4 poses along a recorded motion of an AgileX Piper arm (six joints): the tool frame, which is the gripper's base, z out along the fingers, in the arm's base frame.
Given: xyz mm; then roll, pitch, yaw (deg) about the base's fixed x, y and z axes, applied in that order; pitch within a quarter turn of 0, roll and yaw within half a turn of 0.
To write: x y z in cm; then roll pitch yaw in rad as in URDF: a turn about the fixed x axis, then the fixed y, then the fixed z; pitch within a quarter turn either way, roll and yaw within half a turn. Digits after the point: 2 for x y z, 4 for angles.
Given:
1: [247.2, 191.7, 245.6, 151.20, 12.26, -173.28]
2: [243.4, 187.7, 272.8, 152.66, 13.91, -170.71]
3: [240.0, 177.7, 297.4, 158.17, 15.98, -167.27]
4: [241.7, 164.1, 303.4, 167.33, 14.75, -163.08]
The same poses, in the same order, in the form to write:
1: [24.72, 19.17, 24.56, 2.6389, 0.2140, -3.0243]
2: [24.34, 18.77, 27.28, 2.6644, 0.2428, -2.9795]
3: [24.00, 17.77, 29.74, 2.7606, 0.2789, -2.9194]
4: [24.17, 16.41, 30.34, 2.9205, 0.2574, -2.8463]
